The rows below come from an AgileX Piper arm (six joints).
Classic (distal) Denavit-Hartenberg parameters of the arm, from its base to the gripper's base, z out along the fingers. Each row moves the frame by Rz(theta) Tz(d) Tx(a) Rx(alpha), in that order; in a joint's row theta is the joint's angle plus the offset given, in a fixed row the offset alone. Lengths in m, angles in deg.
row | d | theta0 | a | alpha
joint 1 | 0.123 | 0 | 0 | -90
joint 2 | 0 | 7.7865 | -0.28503 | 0
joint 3 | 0 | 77.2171 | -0.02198 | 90
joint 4 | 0.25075 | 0 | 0 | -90
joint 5 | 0 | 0 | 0 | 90
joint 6 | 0.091 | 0 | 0 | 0
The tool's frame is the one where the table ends.
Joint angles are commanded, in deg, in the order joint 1, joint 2, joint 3, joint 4, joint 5, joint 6. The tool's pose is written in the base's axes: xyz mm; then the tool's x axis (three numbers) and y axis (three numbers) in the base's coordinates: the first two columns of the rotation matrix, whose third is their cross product. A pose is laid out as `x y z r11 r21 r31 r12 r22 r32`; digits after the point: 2 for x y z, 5 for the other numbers.
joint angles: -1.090 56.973 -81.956 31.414 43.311 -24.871
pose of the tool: 169.24 29.32 512.10 -0.14827 -0.01203 -0.98887 -0.33786 0.94038 0.03922
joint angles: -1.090 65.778 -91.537 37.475 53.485 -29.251
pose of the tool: 200.62 40.69 521.31 -0.24120 -0.06735 -0.96814 -0.47432 0.87850 0.05706
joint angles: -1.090 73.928 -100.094 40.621 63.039 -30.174
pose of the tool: 230.24 48.44 522.29 -0.33842 -0.11991 -0.93332 -0.56969 0.81553 0.10179
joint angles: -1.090 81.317 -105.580 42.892 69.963 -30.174
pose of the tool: 262.43 53.20 510.32 -0.43838 -0.15833 -0.88474 -0.62348 0.76258 0.17246
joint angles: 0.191 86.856 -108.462 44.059 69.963 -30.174
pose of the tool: 292.62 60.43 498.06 -0.47384 -0.15680 -0.86654 -0.63847 0.73889 0.21542
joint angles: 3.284 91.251 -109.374 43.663 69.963 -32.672
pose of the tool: 315.81 77.24 478.53 -0.48726 -0.21967 -0.84518 -0.68323 0.69866 0.21231
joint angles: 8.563 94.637 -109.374 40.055 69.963 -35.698
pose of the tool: 329.37 105.23 455.64 -0.47381 -0.34194 -0.81153 -0.74536 0.64649 0.16278
